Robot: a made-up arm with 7 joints.
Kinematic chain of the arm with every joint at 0, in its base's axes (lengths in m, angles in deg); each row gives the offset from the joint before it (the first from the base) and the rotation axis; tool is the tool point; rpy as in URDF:
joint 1: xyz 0 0 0.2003 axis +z
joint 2: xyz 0 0 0 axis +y
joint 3: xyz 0 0 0.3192 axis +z
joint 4: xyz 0.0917 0 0 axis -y
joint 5: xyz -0.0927 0 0.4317 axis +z
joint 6: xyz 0 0 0 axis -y
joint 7: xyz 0.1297 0 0 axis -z
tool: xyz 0 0 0 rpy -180 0 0
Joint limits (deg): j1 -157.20..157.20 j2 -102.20..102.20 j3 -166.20..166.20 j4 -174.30..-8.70 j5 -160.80..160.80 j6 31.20..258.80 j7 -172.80..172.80
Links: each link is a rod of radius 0.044 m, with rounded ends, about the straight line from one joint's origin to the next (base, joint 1, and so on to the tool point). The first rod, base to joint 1, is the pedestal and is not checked.
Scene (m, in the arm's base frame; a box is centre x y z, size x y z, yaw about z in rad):
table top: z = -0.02
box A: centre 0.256 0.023 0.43 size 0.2 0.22 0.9 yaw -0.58
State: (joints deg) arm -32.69 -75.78 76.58 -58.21 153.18 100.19 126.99
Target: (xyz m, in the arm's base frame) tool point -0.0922 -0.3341 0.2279
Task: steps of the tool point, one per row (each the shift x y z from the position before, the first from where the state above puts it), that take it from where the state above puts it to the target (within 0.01 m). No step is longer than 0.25 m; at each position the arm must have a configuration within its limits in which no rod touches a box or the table.
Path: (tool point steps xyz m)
1: 0.1519 -0.0496 0.1646
2: 0.1089 -0.1048 0.1404
3: 0.0489 -0.1297 0.1076
4: -0.0095 -0.1192 0.0716
5: -0.0486 -0.0808 0.0379
6: -0.0575 -0.0307 0.0119
7: -0.0035 -0.1636 0.0030
8: -0.0060 -0.1566 -0.0415
9: -0.0079 -0.1371 -0.0822
10: -0.0092 -0.1067 -0.1152
11: -0.0088 -0.0685 -0.1379
12: -0.0064 -0.0261 -0.1484
13: -0.0019 0.0166 -0.1464
14: 0.0042 0.0557 -0.1325

